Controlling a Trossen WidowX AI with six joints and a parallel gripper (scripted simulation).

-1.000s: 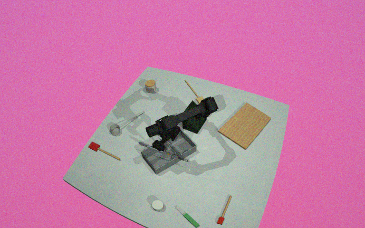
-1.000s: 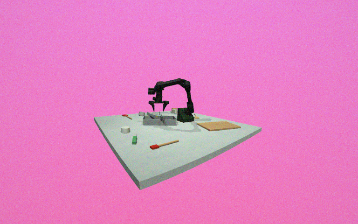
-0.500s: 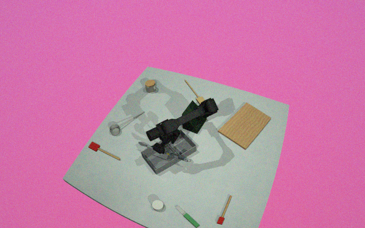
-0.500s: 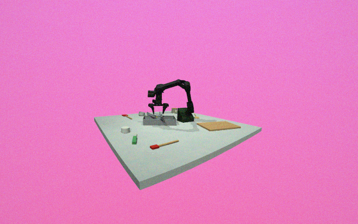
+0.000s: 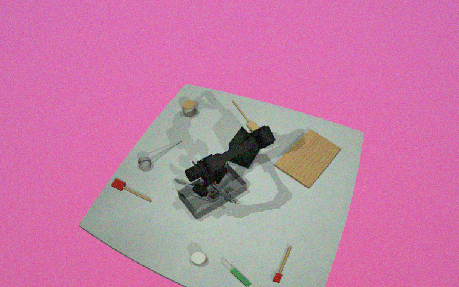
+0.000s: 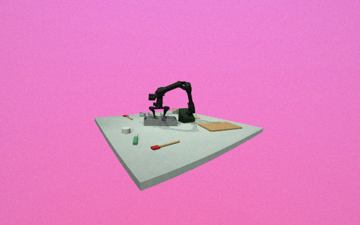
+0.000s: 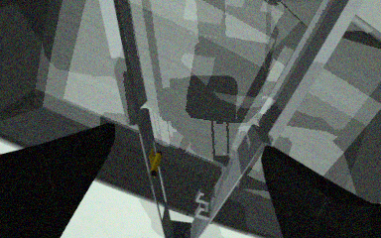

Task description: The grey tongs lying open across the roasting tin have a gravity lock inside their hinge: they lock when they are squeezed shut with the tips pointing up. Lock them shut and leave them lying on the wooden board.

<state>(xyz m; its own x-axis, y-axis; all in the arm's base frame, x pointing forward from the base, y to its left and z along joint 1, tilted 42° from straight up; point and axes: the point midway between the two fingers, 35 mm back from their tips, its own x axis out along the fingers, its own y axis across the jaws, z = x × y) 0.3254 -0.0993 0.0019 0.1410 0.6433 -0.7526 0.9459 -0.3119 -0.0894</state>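
Now: the roasting tin 20 mm behind my gripper tip, 10 mm to the right of it and 40 mm below it. Round my gripper tip: green-handled tool: 370 mm ahead, 240 mm to the left, 60 mm below; red spatula: 130 mm ahead, 460 mm to the right, 60 mm below; white puck: 360 mm ahead, 70 mm to the left, 50 mm below.
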